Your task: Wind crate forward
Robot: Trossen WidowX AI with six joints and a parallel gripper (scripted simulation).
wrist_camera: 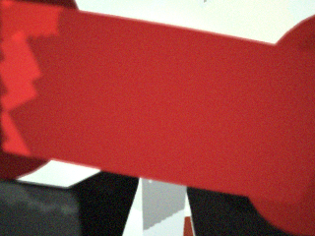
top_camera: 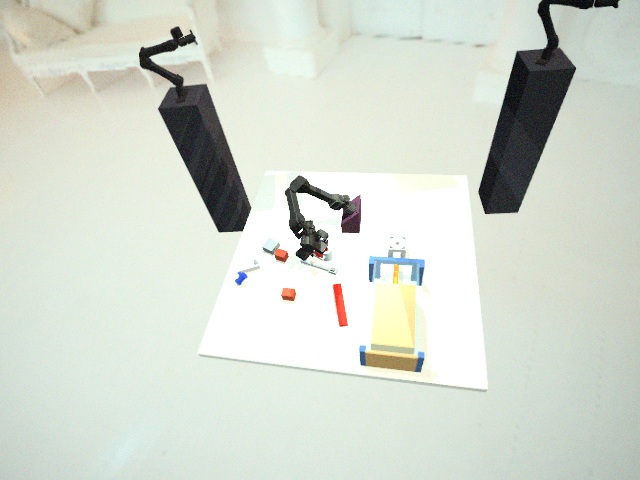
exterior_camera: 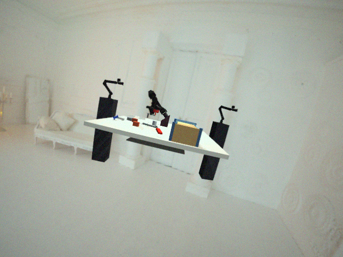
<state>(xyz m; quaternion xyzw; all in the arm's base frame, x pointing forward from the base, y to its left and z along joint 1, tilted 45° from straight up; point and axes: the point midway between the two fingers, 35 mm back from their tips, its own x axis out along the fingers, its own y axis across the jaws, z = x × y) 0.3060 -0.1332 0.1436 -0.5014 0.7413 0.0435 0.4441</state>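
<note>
The red grip is 50 mm above my gripper tip, 40 mm to the left of it and 20 mm ahead of it. The rest, counted from my gripper tip: grey block: 270 mm to the right, 160 mm behind, 120 mm below; then long red bar: 210 mm ahead, 130 mm below, 120 mm to the left; then red-knobbed winch handle: 20 mm above, 10 mm to the left.
</note>
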